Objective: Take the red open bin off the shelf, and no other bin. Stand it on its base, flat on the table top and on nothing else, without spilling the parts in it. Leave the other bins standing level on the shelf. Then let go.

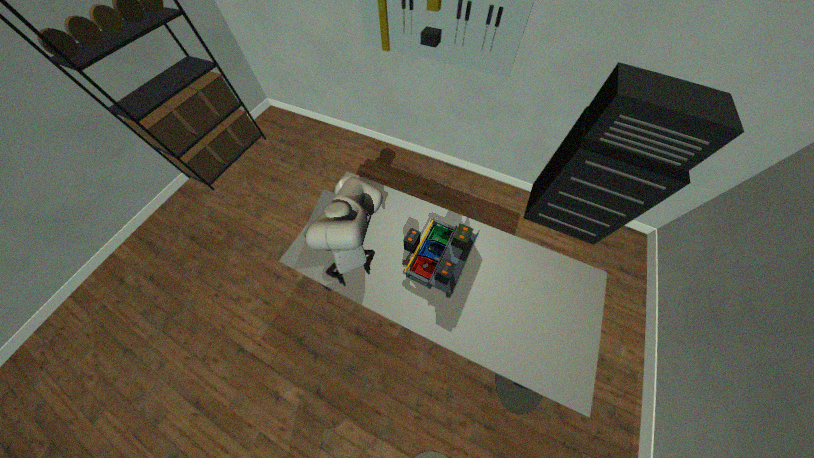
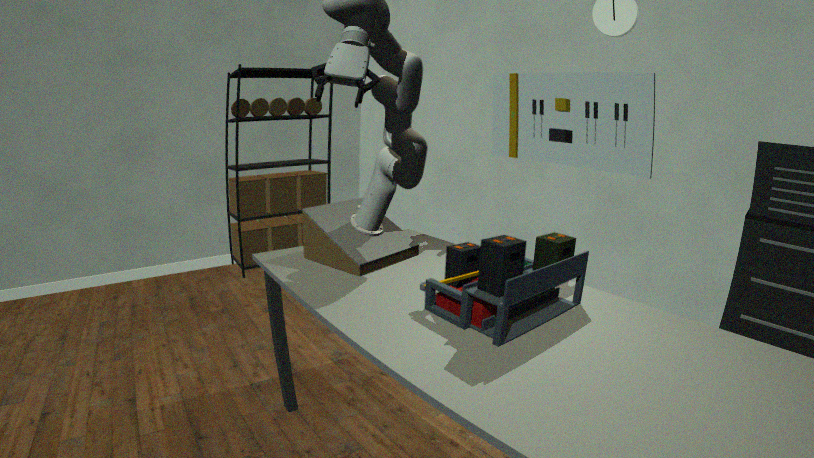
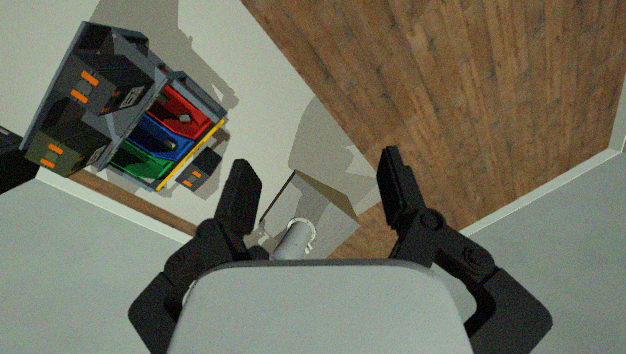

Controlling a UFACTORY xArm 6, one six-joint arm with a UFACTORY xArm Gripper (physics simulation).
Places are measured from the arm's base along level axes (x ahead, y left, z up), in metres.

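Pixels of known places: gripper, fingertip midpoint: (image 1: 355,277) (image 2: 337,102) (image 3: 314,166); arm's base, link origin: (image 2: 366,225) (image 3: 301,229).
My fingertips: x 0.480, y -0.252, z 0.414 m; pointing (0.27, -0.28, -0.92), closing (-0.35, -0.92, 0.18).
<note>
Ahead of a thing's pixels: the offset from my fingertips to its top centre. "spot": to the spot under its first point. Level surfaces: height alone.
The red open bin {0.114 m ahead, 0.321 m left, 0.446 m down} (image 1: 418,268) (image 2: 447,303) (image 3: 172,107) sits in the low grey shelf {spot: 0.267 m ahead, 0.431 m left, 0.393 m down} (image 2: 546,277) on the table, at the end nearer the table's front edge. A small grey part shows inside it. The blue bin {0.089 m ahead, 0.431 m left, 0.446 m down} (image 1: 433,250) (image 3: 155,137) is beside it, and the green bin {0.072 m ahead, 0.541 m left, 0.446 m down} (image 1: 440,234) (image 3: 145,165) is at the far end. A yellow strip {0.011 m back, 0.411 m left, 0.462 m down} (image 1: 419,246) (image 3: 190,155) runs along the shelf's front. My gripper (image 1: 355,277) (image 2: 337,102) (image 3: 314,166) is open and empty, high above the table on the robot-base side, well apart from the bins.
A dark box {0.206 m ahead, 0.333 m left, 0.304 m down} (image 1: 447,268) (image 2: 500,264) (image 3: 107,82) and an olive box {0.166 m ahead, 0.560 m left, 0.329 m down} (image 1: 463,234) (image 2: 553,250) stand on the shelf behind the bins. Another dark box {0.060 m back, 0.403 m left, 0.396 m down} (image 1: 411,240) (image 2: 462,260) stands before the shelf's front. My arm's wedge base (image 2: 333,244) is on the table {0.528 m down} (image 1: 529,301).
</note>
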